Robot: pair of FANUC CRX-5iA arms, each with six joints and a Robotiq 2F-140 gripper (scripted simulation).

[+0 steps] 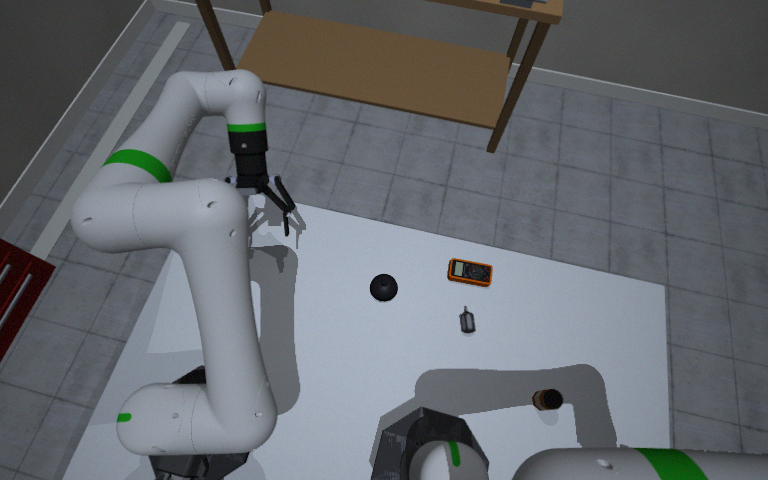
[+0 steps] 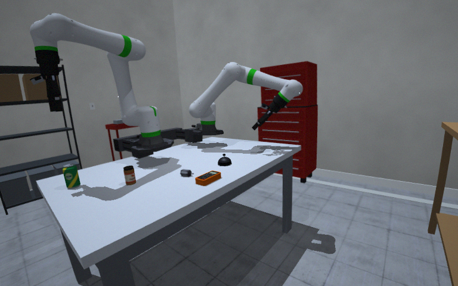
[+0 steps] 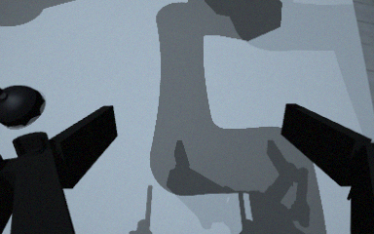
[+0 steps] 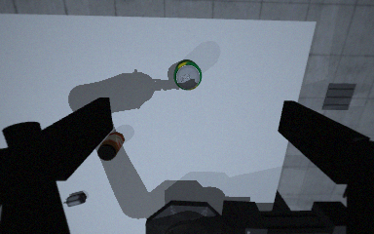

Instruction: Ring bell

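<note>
Right now the bell button is 350 mm to the right of my left hand, 130 mm below it and 40 mm behind it. Round my left hand: black dome bell (350 mm to the right, 150 mm below, 40 mm behind); then orange multimeter (610 mm to the right, 170 mm below, 60 mm ahead); then dark grey device (610 mm to the right, 170 mm below, 90 mm behind).
</note>
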